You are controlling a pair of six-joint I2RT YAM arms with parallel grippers.
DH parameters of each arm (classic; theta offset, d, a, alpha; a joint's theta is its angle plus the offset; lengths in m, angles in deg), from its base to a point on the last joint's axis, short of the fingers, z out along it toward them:
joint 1: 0 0.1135 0.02 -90
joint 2: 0 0 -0.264 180
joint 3: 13.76 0 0.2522 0
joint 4: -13.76 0 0.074 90
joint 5: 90 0 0 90
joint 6: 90 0.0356 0 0
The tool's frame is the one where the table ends.
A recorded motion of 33 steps. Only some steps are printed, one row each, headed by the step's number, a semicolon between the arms.
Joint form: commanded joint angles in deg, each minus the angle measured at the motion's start. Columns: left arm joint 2, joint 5, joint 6, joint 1, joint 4, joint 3; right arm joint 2, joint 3, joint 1, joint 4, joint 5, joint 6.
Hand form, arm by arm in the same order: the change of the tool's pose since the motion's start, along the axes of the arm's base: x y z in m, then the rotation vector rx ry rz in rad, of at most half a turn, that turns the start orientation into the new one. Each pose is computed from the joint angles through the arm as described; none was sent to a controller.
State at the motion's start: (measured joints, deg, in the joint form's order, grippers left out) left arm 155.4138 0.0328 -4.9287 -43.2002 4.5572 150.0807; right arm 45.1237 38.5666 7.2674 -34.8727 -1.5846 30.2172
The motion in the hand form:
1: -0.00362 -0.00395 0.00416 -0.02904 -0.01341 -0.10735; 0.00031 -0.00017 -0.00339 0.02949 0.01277 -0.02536
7: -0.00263 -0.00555 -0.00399 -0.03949 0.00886 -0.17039; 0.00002 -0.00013 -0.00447 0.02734 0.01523 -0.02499
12: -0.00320 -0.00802 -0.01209 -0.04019 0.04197 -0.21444; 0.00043 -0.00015 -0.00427 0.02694 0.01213 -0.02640
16: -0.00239 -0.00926 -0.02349 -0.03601 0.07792 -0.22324; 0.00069 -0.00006 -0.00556 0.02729 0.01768 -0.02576
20: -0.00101 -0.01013 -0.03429 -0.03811 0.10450 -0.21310; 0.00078 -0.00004 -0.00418 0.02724 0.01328 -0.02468
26: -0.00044 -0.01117 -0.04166 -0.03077 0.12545 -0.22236; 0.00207 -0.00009 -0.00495 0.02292 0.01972 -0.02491
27: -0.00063 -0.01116 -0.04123 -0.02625 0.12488 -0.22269; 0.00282 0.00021 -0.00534 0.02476 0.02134 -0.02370
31: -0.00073 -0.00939 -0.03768 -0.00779 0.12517 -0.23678; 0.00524 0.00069 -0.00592 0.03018 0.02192 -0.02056
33: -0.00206 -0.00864 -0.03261 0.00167 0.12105 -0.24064; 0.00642 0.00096 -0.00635 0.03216 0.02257 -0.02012
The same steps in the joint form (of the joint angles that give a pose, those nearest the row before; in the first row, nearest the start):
1: 0.32 6.00 -0.70 -0.15 1.24 0.83; 0.14 -0.59 -0.11 0.29 -0.17 2.22
7: 1.14 9.79 -1.98 0.02 1.76 0.74; 0.10 -0.80 -0.06 0.29 -0.09 2.15
12: 1.78 12.29 -3.19 -0.04 1.29 0.66; 0.14 -0.80 -0.07 0.51 0.00 2.17
16: 2.26 12.87 -4.25 -0.04 1.23 -0.34; 0.30 -0.95 -0.06 0.51 -0.07 2.19
20: 2.86 12.36 -5.30 -0.04 1.77 -1.21; 0.27 -0.72 -0.07 0.50 -0.09 2.13
26: 3.56 12.96 -5.68 -0.04 1.19 -1.03; 0.76 -0.64 -0.12 0.50 0.01 1.95
27: 3.52 12.97 -5.44 -0.05 0.88 -0.95; 0.99 -0.64 -0.07 0.66 -0.08 2.02
31: 3.03 13.93 -4.53 0.11 -0.62 -0.75; 1.65 -0.60 -0.08 1.29 -0.44 2.13
33: 2.34 14.11 -3.93 0.09 -1.48 -0.84; 1.98 -0.60 -0.06 1.60 -0.52 2.21

